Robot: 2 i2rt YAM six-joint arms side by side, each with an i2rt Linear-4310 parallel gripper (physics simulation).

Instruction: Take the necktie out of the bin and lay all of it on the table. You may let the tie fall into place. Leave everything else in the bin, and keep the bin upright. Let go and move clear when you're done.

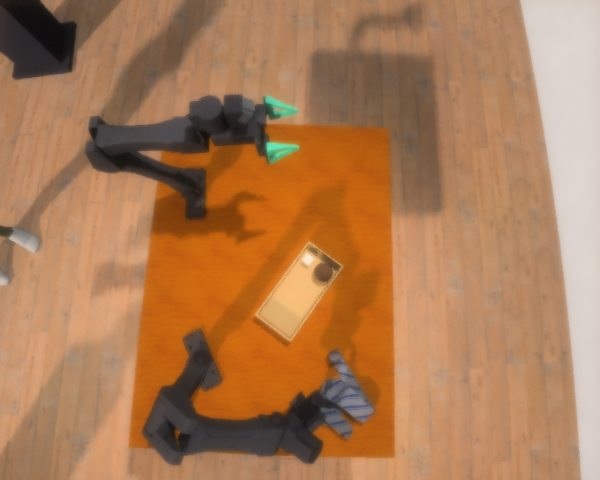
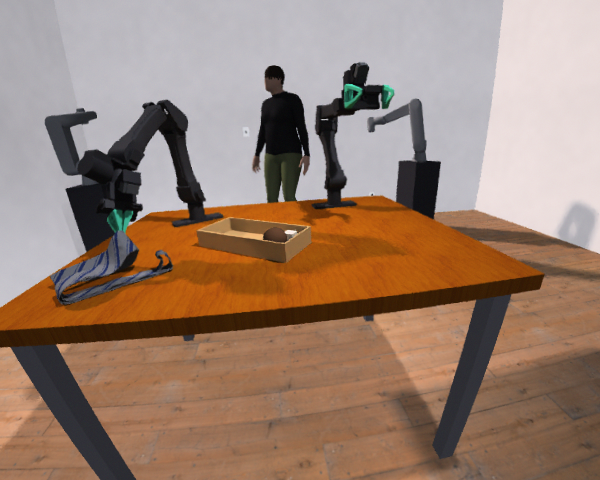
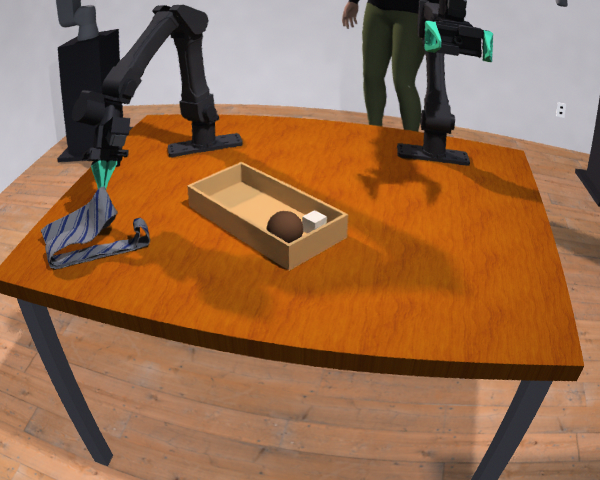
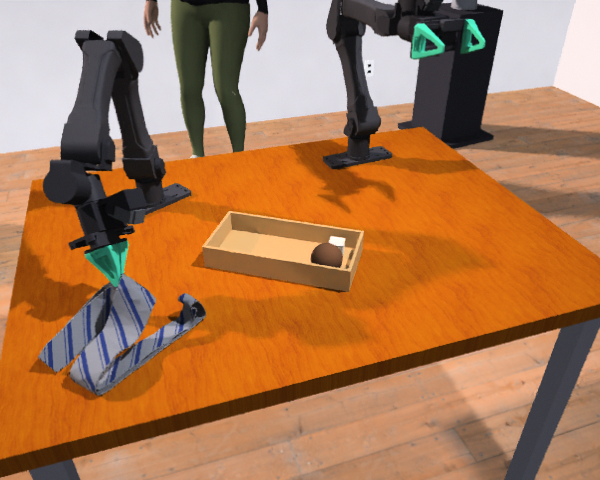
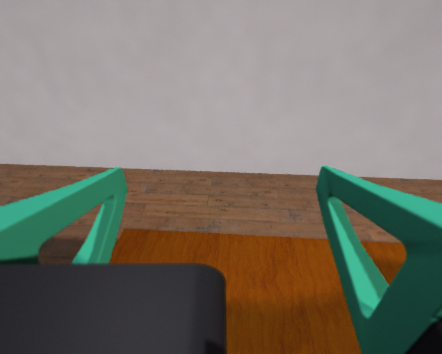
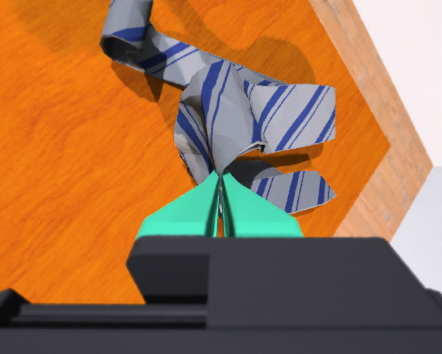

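Observation:
The grey necktie with blue stripes point(image 1: 351, 397) point(image 2: 97, 265) point(image 3: 80, 225) point(image 4: 122, 320) point(image 6: 230, 110) is outside the bin. Its lower folds rest on the table point(image 1: 240, 280) point(image 3: 380, 310) point(image 4: 280, 350), and one raised part goes up to my right gripper point(image 2: 119, 231) point(image 3: 102, 187) point(image 4: 117, 285) point(image 6: 220, 175). The right gripper is shut on the necktie, a little above the table. My left gripper point(image 1: 298, 129) point(image 2: 369, 96) point(image 3: 459, 41) point(image 4: 452, 42) point(image 5: 221, 177) is open and empty, high up away from the bin. The bin point(image 1: 272, 330) point(image 2: 240, 247) point(image 3: 235, 222) point(image 4: 275, 270) stands upright.
A brown ball point(image 1: 322, 272) point(image 2: 275, 234) point(image 3: 285, 225) point(image 4: 326, 255) and a white block point(image 1: 307, 259) point(image 2: 291, 233) point(image 3: 314, 220) point(image 4: 337, 243) are in one end of the bin. The necktie lies near a table corner. A person point(image 2: 282, 125) stands behind the table.

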